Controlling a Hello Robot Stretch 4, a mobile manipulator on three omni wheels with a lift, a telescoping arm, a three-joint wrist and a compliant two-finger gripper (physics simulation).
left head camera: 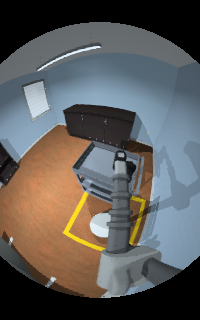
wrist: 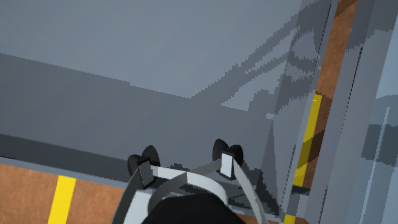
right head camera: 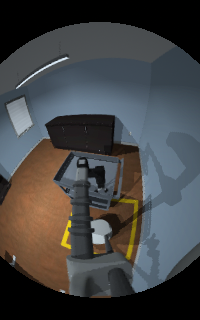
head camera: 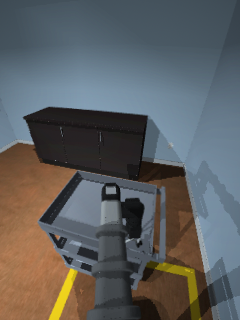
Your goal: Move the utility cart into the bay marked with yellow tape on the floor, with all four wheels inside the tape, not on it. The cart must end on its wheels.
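Pixels of known places: gripper, fingertip midpoint: (wrist: 186,155) (right head camera: 100,191) (head camera: 129,245); robot's base at its link origin: (left head camera: 103,223) (right head camera: 98,230).
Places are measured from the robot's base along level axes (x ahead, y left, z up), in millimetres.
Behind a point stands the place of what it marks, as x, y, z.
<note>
The grey utility cart (head camera: 82,205) @(670, 189, 765) (left head camera: 95,165) @(617, 170, 766) (wrist: 125,45) @(529, -24, 766) stands upright, its lower shelves showing beneath the top tray and its handle along the right side. It stands mostly past the far edge of the yellow tape bay (head camera: 193,287) @(320, -704, -28) (left head camera: 75,217) @(33, 491, -28) (right head camera: 134,225) @(-14, -608, -28); its near side overlaps the far tape line in the views. Its wheels cannot be made out. Tape also shows through the gap by the handle in the wrist view. My gripper (wrist: 186,155) @(394, -88, 795) is open, fingers apart, over the near right part of the tray, close to the near rim. Whether the fingers touch the cart cannot be told.
A dark cabinet (head camera: 85,140) @(1897, 353, 611) (left head camera: 100,125) @(1859, 239, 561) (right head camera: 82,134) @(1853, 217, 554) stands against the back wall behind the cart. The right wall (head camera: 220,150) @(1180, -1110, 855) runs close beside the cart's handle and the bay. A white round disc (left head camera: 99,225) @(-18, 58, 187) (right head camera: 102,232) @(-21, -67, 187) shows within the taped outline, partly behind my arm.
</note>
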